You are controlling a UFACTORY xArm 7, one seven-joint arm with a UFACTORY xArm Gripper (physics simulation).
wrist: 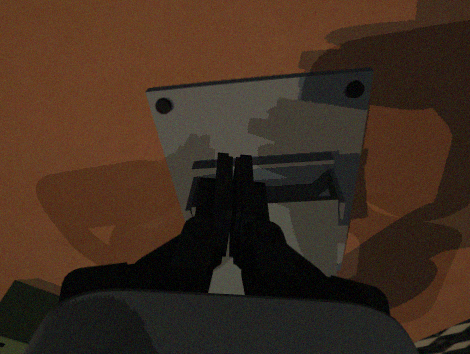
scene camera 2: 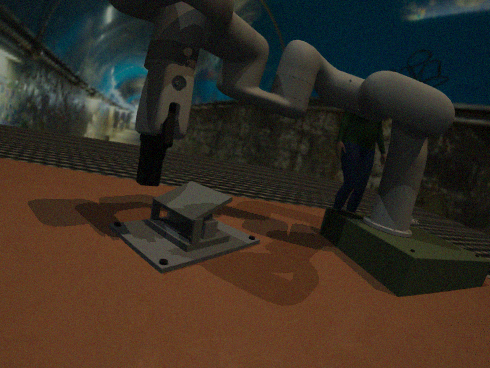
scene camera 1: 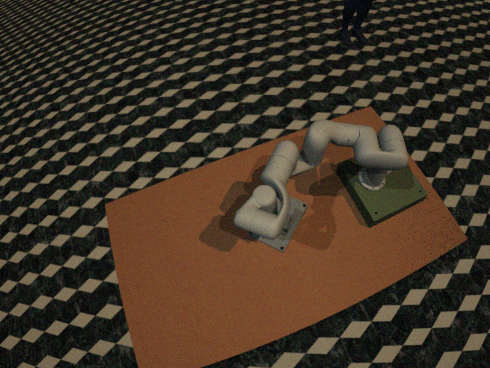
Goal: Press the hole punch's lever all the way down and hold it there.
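Pixels of known places: gripper, fingertip midpoint: (wrist: 231, 176) (scene camera 2: 147, 184); arm's base, link origin: (scene camera 2: 386, 228) (scene camera 1: 371, 178).
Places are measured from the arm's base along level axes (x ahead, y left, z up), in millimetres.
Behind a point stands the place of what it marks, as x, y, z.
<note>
The grey hole punch (scene camera 1: 296, 215) {368, -8, -62} (scene camera 2: 135, 236) {536, 22, -62} (wrist: 215, 115) {499, 61, -62} stands on the orange table, its square base plate flat, with dark screws at the corners. Its lever (scene camera 2: 192, 201) {446, -11, 5} (wrist: 317, 220) {495, -36, -3} is a pale tilted plate, raised over the base with an open gap beneath. My gripper (scene camera 2: 149, 183) {522, 54, 37} (wrist: 231, 176) {522, 54, 37} is shut and empty, pointing down. In scene camera 2 its fingertips hang higher than the lever, at its left end, and appear apart from it. In the wrist view the fingers cover part of the lever and its frame. The arm hides the gripper in scene camera 1.
The arm's green base block (scene camera 1: 385, 202) {9, 126, 2} (scene camera 2: 400, 265) {104, 157, -19} stands on the table (scene camera 1: 200, 300) {870, 173, -70} (scene camera 2: 250, 330) {386, 226, -70}, to the right of the punch. The arm reaches over the punch and casts shadows around it. A person (scene camera 1: 356, 20) (scene camera 2: 356, 155) stands on the floor beyond the table.
</note>
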